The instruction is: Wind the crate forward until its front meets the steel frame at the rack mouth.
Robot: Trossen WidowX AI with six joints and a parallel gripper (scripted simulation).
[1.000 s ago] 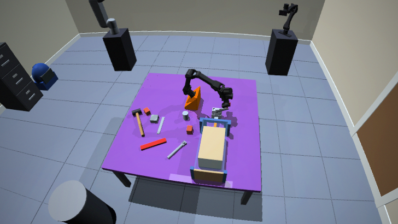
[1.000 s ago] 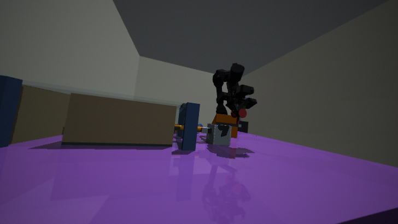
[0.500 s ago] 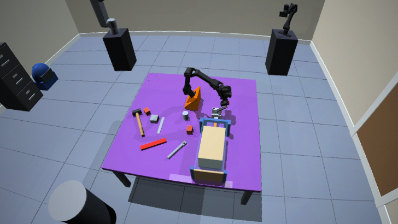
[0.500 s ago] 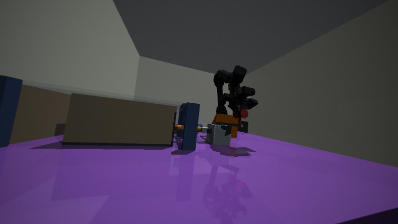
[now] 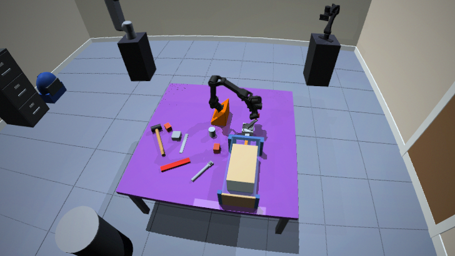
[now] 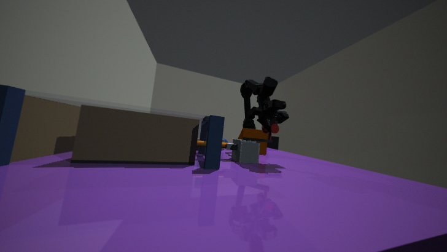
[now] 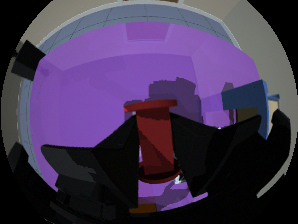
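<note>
Now: the winch handle 3 cm ahead of my gripper tip, 4 cm to the right of it and 3 cm below it. Round my gripper tip: grey bar: 20 cm ahead, 59 cm to the right, 13 cm below; then grey winch: 6 cm ahead, 9 cm to the right, 10 cm below; then red knob: 2 cm to the right.
</note>
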